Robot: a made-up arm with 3 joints.
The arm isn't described. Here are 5 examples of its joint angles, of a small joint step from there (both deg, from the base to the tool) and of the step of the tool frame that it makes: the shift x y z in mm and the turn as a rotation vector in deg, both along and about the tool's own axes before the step.
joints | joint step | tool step
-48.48 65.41 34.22 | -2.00 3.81 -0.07 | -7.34 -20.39 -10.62 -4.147 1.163 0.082
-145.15 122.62 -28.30 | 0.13 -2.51 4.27 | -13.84 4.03 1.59 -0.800 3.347 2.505
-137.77 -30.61 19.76 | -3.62 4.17 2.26 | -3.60 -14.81 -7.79 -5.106 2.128 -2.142
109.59 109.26 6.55 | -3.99 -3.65 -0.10 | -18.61 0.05 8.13 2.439 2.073 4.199
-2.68 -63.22 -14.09 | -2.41 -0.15 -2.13 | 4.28 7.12 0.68 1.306 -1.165 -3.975
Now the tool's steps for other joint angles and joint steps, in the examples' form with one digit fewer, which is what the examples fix.
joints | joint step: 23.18 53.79 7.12 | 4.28 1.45 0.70
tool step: 24.0 7.5 -6.8 0.24 -3.74 -1.41
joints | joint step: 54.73 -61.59 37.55 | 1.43 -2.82 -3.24
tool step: -0.3 10.3 9.0 3.99 -1.42 -0.12
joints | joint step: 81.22 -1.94 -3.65 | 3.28 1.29 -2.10
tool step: 16.8 1.2 -4.7 1.67 -3.64 0.30
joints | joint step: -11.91 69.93 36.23 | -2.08 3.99 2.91
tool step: -11.9 -24.3 -13.1 -5.98 2.33 2.36
